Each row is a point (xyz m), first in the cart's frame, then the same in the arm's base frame.
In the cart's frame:
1: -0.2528 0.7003 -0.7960
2: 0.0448 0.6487 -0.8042
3: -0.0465 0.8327 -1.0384
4: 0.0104 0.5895 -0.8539
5: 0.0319 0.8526 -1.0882
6: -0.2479 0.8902 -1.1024
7: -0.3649 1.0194 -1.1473
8: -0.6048 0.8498 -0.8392
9: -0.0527 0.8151 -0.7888
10: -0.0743 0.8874 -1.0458
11: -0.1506 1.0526 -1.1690
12: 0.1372 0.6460 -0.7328
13: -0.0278 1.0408 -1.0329
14: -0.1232 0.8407 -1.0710
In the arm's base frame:
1: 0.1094 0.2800 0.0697
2: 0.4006 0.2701 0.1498
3: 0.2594 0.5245 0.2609
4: 0.3985 0.3154 0.0783
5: 0.3258 0.5725 0.3090
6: 0.0584 0.6025 0.2224
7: -0.0982 0.6646 0.2859
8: -0.2681 0.3527 0.0513
9: 0.2411 0.2749 0.2592
10: 0.2118 0.5383 0.2979
11: 0.0831 0.6799 0.4059
12: 0.4794 0.1947 0.1916
13: 0.1880 0.5380 0.4569
14: 0.1893 0.5611 0.2332

